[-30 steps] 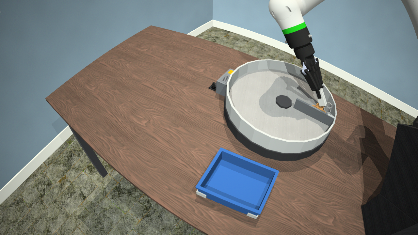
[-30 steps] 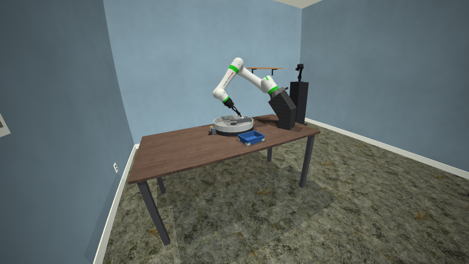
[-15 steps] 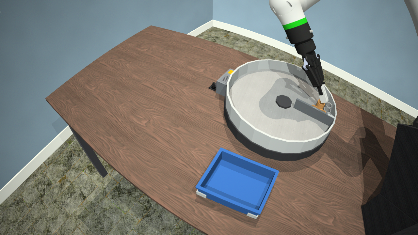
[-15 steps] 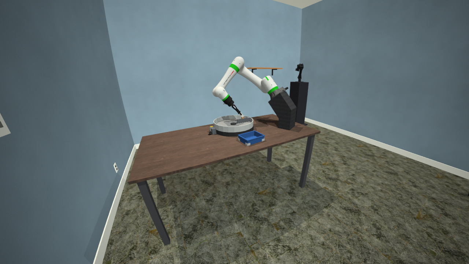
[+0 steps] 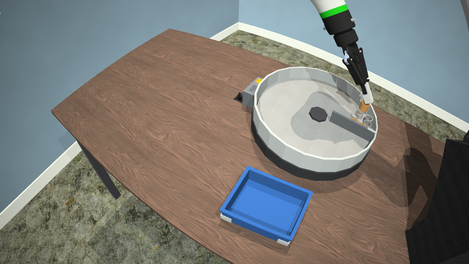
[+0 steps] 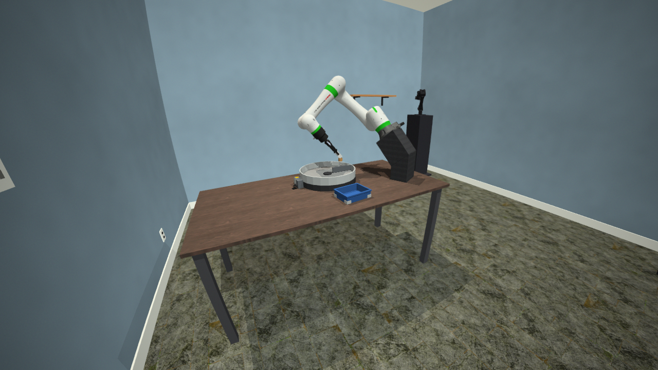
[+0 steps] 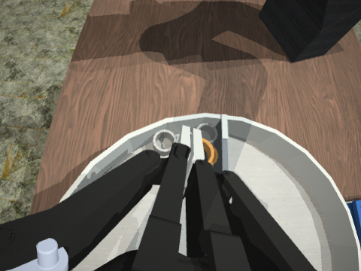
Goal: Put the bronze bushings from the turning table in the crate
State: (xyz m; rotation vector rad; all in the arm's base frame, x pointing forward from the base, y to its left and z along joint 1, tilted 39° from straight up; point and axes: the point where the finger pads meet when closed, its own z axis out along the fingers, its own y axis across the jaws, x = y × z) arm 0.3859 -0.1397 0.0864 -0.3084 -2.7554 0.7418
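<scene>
My hand is 10 cm short of the blue crate, 42 cm to the right of it and 15 cm above it. From my hand the other things lie so: grey turning table: 14 cm ahead, 7 cm to the left, 13 cm below.
</scene>
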